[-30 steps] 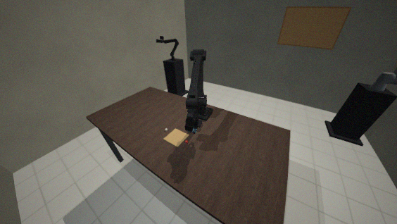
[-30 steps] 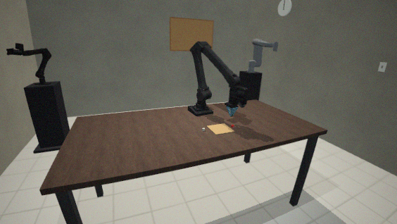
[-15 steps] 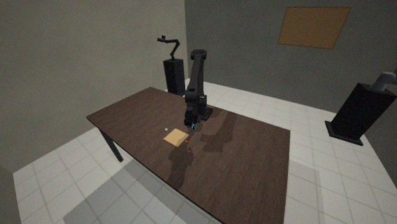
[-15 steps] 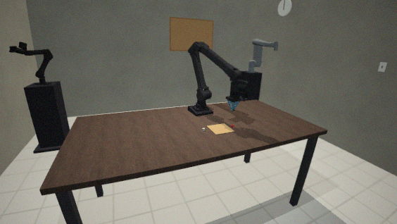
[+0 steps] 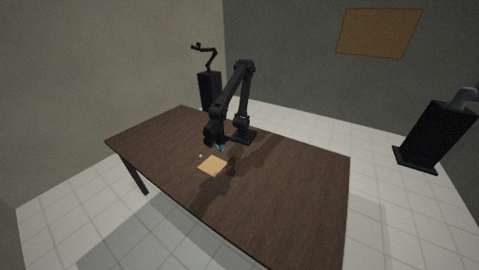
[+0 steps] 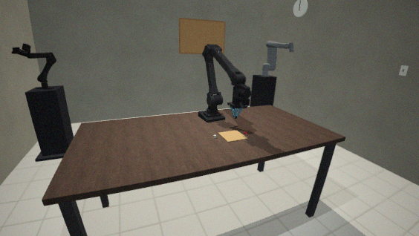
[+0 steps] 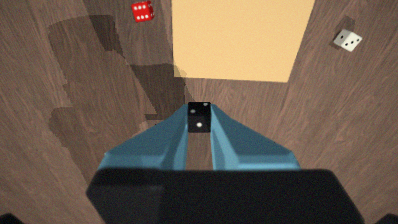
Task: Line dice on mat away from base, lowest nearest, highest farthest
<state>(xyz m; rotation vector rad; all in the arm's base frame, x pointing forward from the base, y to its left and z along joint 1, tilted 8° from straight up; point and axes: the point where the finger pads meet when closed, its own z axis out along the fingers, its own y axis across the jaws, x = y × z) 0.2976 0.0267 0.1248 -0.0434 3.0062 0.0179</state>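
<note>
The tan mat is 110 mm below my hand, 50 mm ahead of it and 40 mm to the right of it. The rest, counted from my hand: white die: 160 mm to the right, 100 mm below, 30 mm ahead; black die: right at my hand; red die: 100 mm below, 60 mm to the left, 50 mm ahead.
</note>
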